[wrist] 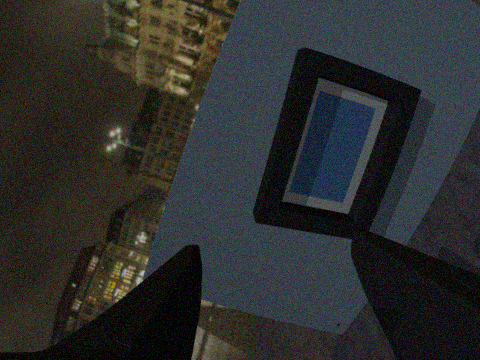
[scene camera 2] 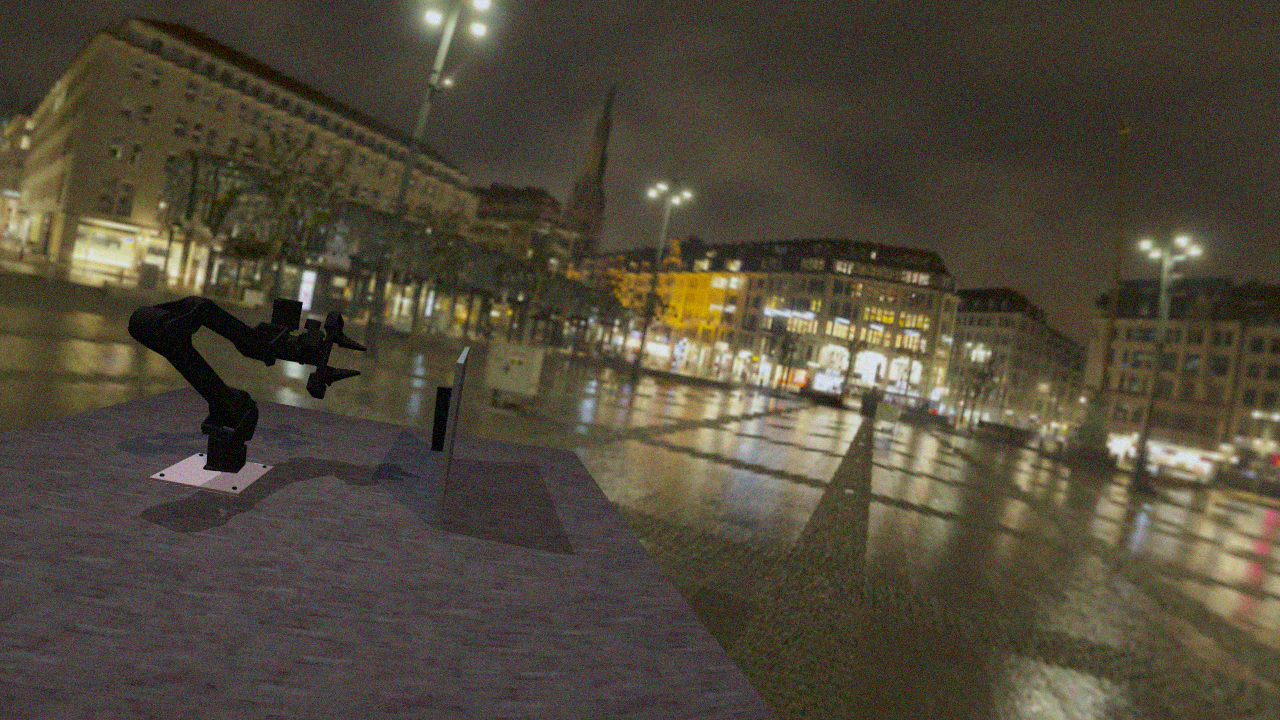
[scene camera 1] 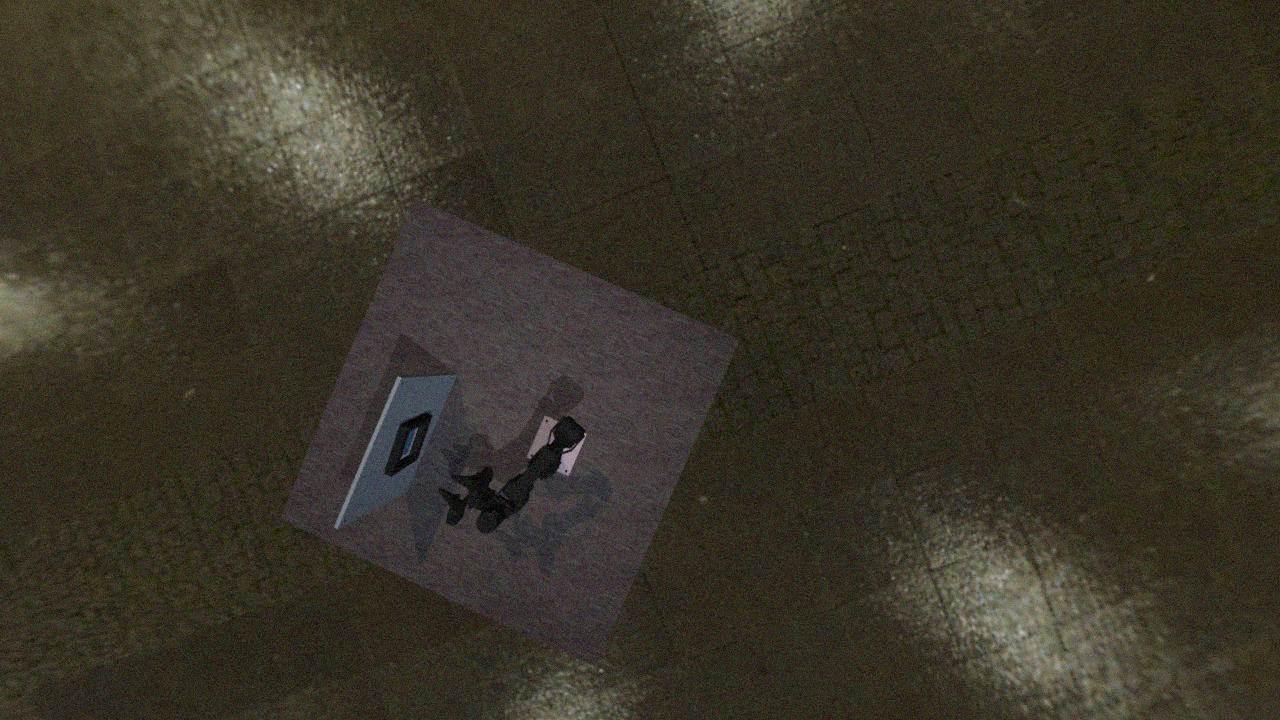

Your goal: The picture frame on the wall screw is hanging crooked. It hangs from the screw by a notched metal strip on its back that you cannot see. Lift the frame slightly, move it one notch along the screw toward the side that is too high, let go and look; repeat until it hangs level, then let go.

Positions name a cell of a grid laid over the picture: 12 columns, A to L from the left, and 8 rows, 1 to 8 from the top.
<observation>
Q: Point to a picture frame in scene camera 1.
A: D5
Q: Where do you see a picture frame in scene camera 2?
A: E5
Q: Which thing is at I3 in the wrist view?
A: A picture frame.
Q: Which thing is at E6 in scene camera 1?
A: My gripper.
</observation>
